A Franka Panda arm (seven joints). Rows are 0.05 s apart.
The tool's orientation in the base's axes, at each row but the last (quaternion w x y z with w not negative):
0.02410, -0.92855, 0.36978, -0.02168
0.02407, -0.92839, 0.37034, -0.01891
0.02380, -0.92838, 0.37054, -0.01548
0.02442, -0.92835, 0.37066, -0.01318
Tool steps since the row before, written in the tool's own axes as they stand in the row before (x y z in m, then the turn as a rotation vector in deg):
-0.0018, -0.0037, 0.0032, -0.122, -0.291, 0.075
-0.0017, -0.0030, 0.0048, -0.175, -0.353, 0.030
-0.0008, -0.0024, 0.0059, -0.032, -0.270, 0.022
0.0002, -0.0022, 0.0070, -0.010, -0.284, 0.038
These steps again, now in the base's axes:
0.0014, 0.0040, -0.0030, 0.115, 0.297, -0.060
0.0011, 0.0035, -0.0046, 0.117, 0.377, -0.012
0.0013, 0.0025, -0.0058, 0.163, 0.218, -0.007
0.0020, 0.0017, -0.0069, 0.190, 0.214, -0.022

